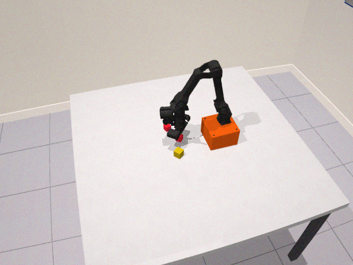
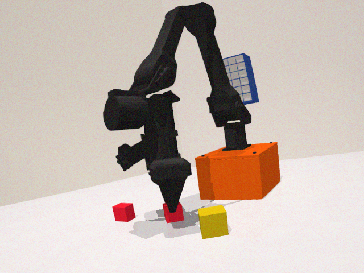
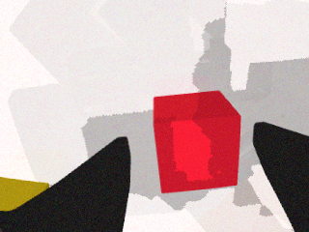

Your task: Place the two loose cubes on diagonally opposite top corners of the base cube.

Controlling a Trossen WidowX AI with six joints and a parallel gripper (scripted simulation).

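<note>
Now: the yellow cube 110 mm to the left of my gripper tip and 40 mm ahead of it.
</note>
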